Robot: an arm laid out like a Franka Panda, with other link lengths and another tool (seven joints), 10 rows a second.
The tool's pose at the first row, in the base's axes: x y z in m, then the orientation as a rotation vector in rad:
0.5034, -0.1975, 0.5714, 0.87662, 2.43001, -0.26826
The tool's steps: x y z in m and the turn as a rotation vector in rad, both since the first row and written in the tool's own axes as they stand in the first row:
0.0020, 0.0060, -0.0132, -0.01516, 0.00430, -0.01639
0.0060, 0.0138, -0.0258, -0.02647, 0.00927, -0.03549
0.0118, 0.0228, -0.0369, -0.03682, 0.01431, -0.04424
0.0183, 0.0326, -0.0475, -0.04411, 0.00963, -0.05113
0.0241, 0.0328, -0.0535, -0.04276, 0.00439, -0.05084
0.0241, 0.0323, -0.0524, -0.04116, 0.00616, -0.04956
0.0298, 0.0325, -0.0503, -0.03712, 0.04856, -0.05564
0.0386, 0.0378, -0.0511, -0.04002, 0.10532, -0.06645
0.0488, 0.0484, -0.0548, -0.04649, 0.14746, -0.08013
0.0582, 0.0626, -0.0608, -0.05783, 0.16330, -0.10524
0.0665, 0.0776, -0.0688, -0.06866, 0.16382, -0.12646
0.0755, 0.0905, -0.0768, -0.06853, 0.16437, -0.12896
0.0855, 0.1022, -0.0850, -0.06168, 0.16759, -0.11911
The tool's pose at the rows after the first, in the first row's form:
0.5004, -0.1871, 0.5813, 0.85186, 2.44101, -0.25392
0.4975, -0.1746, 0.5896, 0.82565, 2.45399, -0.24505
0.4949, -0.1606, 0.5957, 0.81222, 2.46195, -0.23351
0.4925, -0.1459, 0.6009, 0.79925, 2.46024, -0.22882
0.4864, -0.1405, 0.6027, 0.79853, 2.45540, -0.23240
0.4865, -0.1413, 0.6018, 0.80133, 2.45657, -0.23322
0.4839, -0.1388, 0.5969, 0.80913, 2.49894, -0.22398
0.4813, -0.1298, 0.5927, 0.81233, 2.55610, -0.20166
0.4799, -0.1149, 0.5902, 0.80538, 2.60071, -0.18122
0.4804, -0.0969, 0.5900, 0.77351, 2.62579, -0.16953
0.4813, -0.0781, 0.5920, 0.74201, 2.63468, -0.16341
0.4804, -0.0605, 0.5937, 0.73907, 2.63633, -0.16427
0.4780, -0.0433, 0.5950, 0.75554, 2.63568, -0.16798

